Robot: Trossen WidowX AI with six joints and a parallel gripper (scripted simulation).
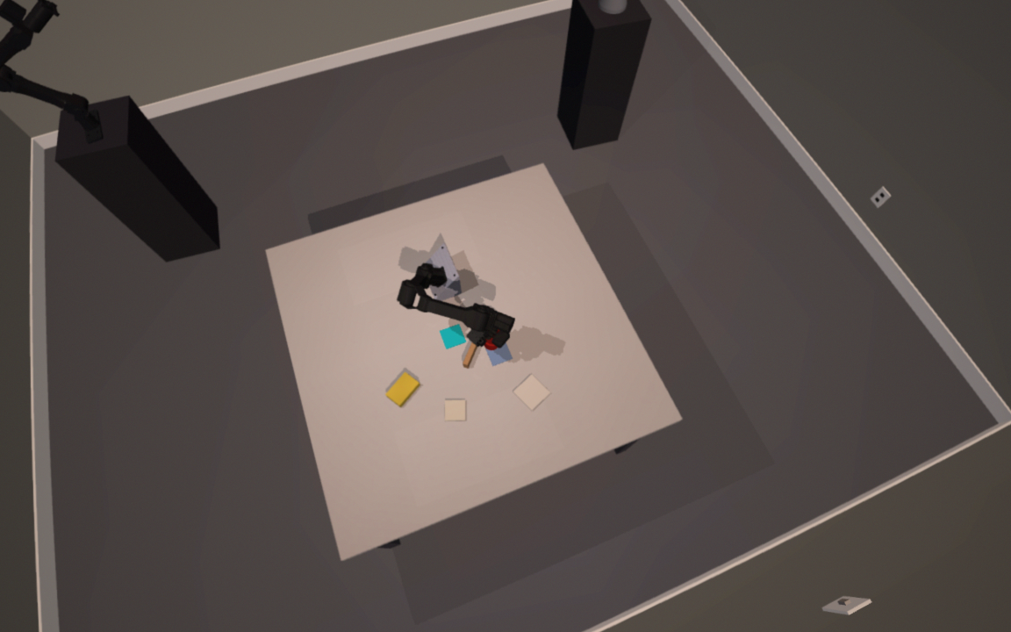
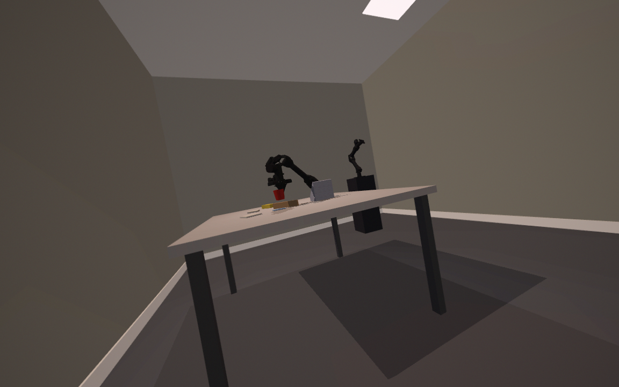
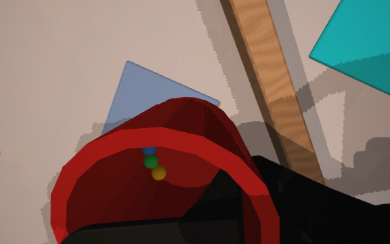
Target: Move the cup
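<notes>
The teal pad is 70 mm behind my gripper tip, 120 mm to the right of it and 110 mm below it. From my gripper tip the other things lie so: blue-grey pad 50 mm ahead, 40 mm to the left, 110 mm below; then small tan square 220 mm ahead, 180 mm to the right, 90 mm below; then wooden bar 10 mm behind, 40 mm to the right, 90 mm below.
</notes>
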